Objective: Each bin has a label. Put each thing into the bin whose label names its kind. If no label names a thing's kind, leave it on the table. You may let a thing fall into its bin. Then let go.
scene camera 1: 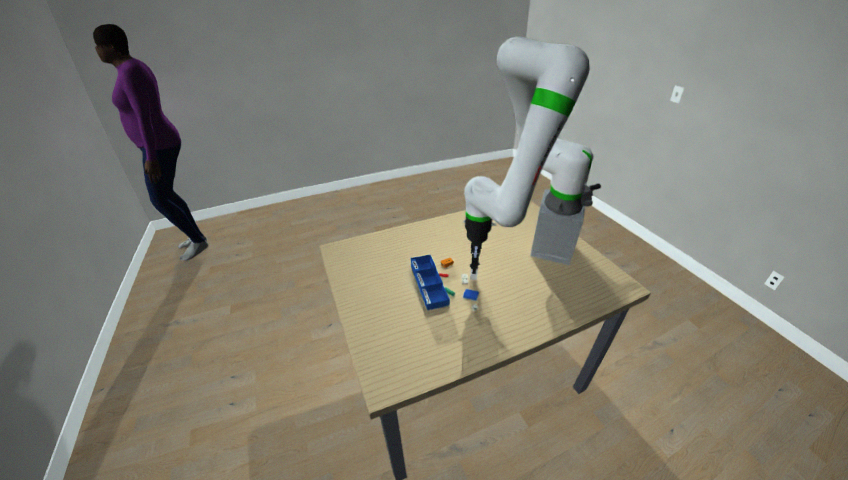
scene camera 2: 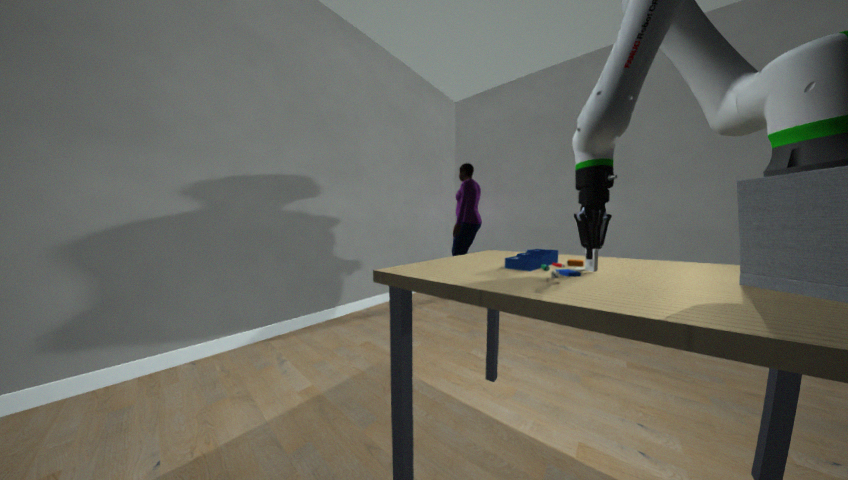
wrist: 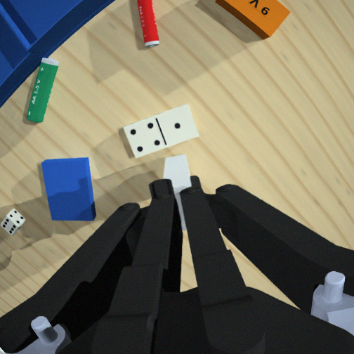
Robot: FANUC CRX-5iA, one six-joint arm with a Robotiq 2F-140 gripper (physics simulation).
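Places are measured from the arm's base along level axes (x ahead, y down, z left), in centimetres.
Pixels of known places: gripper, fingertip midpoint: (scene camera 1: 473,278) (scene camera 2: 591,270); arm's base, link origin: (scene camera 1: 563,203) (scene camera 2: 821,169).
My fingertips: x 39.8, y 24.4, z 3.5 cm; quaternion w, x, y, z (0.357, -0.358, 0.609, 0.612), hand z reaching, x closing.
Note:
Ahead of a thing's pixels: the offset from my fingertips to its top centre. Level surfaces: height alone.
My gripper (scene camera 1: 473,275) (scene camera 2: 591,267) (wrist: 178,172) is shut and empty, its pale fingertips together low over the table. A white domino @[dy -0.2, dx +3.3, dz -1.1 cm] (scene camera 1: 465,278) (wrist: 161,131) lies flat just beyond the fingertips in the wrist view, outside them. A blue block @[dy -0.5, dx +4.7, dz +7.8 cm] (scene camera 1: 470,294) (scene camera 2: 569,273) (wrist: 67,190) and a white die @[dy -1.1, dx +6.3, dz +14.5 cm] (scene camera 1: 474,307) (wrist: 13,221) lie to the left there. A green AA battery @[dy -0.9, dx +11.9, dz +3.6 cm] (scene camera 1: 449,291) (scene camera 2: 544,267) (wrist: 42,91), a red battery @[dy -0.5, dx +10.3, dz -5.8 cm] (scene camera 1: 443,275) (wrist: 149,22) and an orange 9 V battery @[dy -1.2, dx +6.5, dz -12.2 cm] (scene camera 1: 446,262) (scene camera 2: 574,262) (wrist: 257,15) lie near the bins. Three joined blue bins @[dy -4.1, dx +17.6, dz -3.0 cm] (scene camera 1: 436,302) (scene camera 2: 522,263) carry labels too small to read.
The wooden table @[dy +0.6 cm] (scene camera 1: 392,356) (scene camera 2: 452,279) bears the bins and the loose things. The arm's grey pedestal (scene camera 1: 556,234) (scene camera 2: 791,231) stands on the table. A person in a purple top (scene camera 1: 145,107) (scene camera 2: 469,202) is away from the table, near the walls.

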